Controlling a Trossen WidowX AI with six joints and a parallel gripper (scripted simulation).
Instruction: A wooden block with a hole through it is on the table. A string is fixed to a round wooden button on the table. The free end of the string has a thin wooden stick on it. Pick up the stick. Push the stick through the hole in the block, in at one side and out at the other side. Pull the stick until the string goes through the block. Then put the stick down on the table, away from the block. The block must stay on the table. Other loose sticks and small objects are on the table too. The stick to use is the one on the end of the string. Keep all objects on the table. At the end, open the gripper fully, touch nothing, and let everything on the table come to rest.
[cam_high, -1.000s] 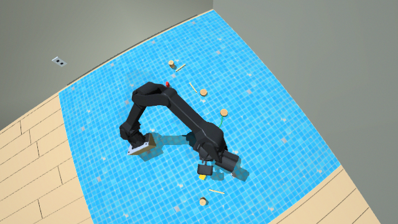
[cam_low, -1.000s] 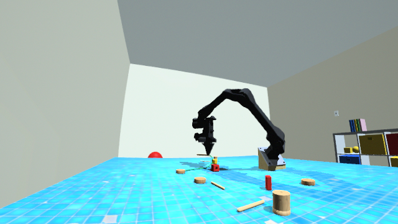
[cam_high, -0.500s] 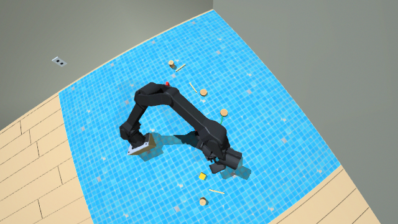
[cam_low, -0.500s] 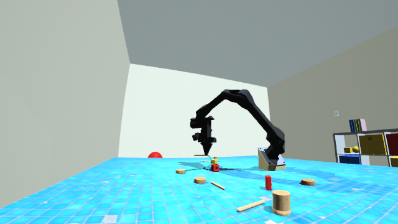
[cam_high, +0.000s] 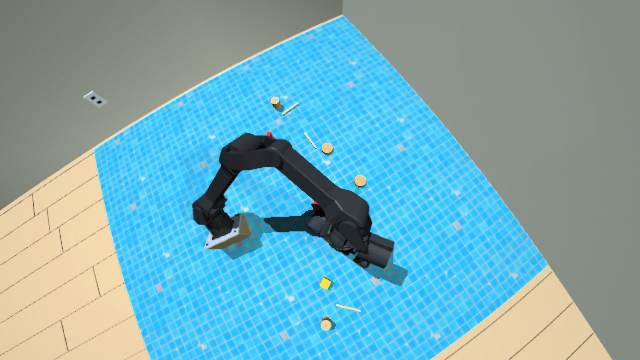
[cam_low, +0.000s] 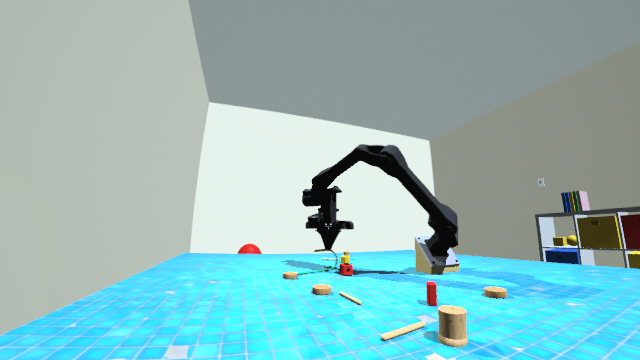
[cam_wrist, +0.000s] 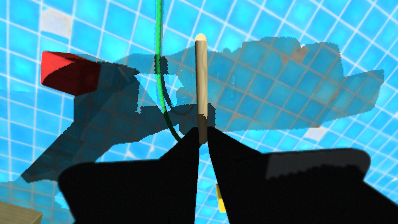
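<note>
Right now my gripper tip is 9 cm past the yellow cube, 10 cm to the left of it and 5 cm above it. The rest, counted from my gripper tip: red upright piece: 9 cm behind, 43 cm to the left, 4 cm below; then wooden cylinder: 3 cm behind, 55 cm to the left, 4 cm below; then round wooden button: 14 cm ahead, 15 cm to the left, 5 cm below.
</note>
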